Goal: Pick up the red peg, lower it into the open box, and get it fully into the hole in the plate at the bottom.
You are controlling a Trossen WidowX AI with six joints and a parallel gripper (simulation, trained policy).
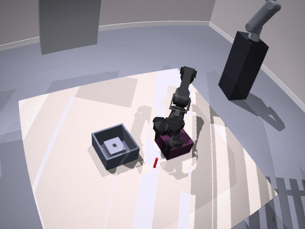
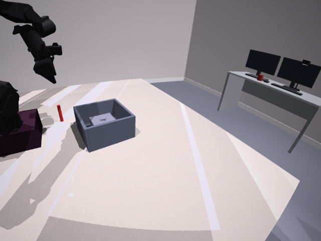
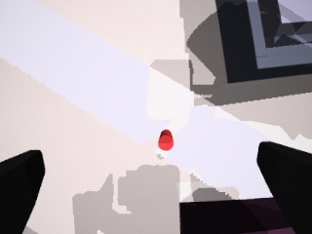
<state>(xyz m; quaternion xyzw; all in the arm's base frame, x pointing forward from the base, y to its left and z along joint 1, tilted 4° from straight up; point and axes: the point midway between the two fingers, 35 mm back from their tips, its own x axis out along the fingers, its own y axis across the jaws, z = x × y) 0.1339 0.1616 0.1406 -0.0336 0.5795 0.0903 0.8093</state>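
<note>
My gripper tip is 16 cm above the red peg, 1 cm to the left of it and 1 cm past it. Round my gripper tip: pale plate 18 cm ahead, 15 cm below, 14 cm to the right; grey box 18 cm ahead, 17 cm below, 14 cm to the right.
</note>
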